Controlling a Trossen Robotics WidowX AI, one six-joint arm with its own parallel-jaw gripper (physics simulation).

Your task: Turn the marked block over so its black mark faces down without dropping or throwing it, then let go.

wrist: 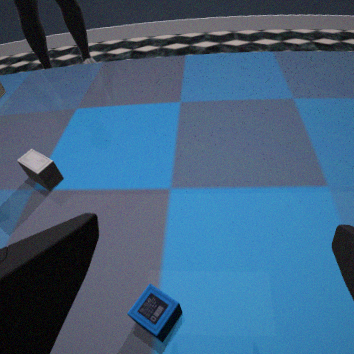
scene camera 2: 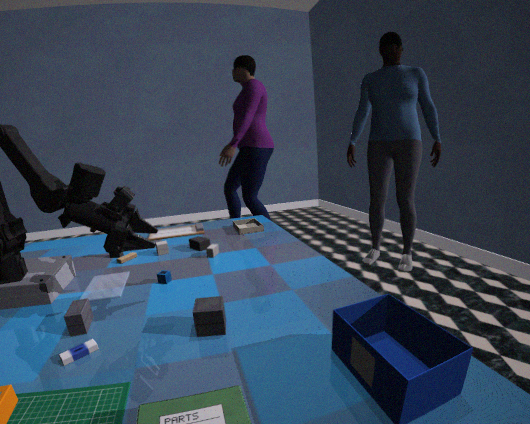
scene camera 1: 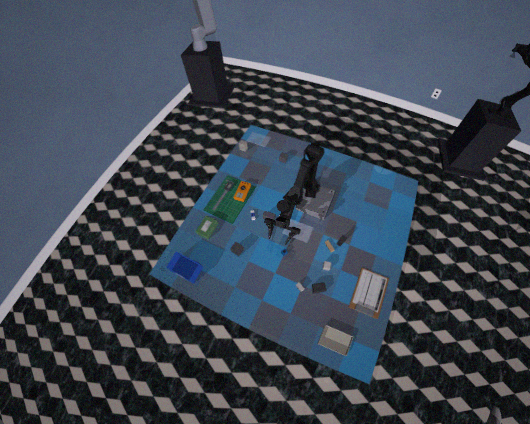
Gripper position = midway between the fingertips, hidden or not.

My gripper point(scene camera 2: 156, 238) is open, holding nothing.
My gripper is seen too in the wrist view point(wrist: 216, 231).
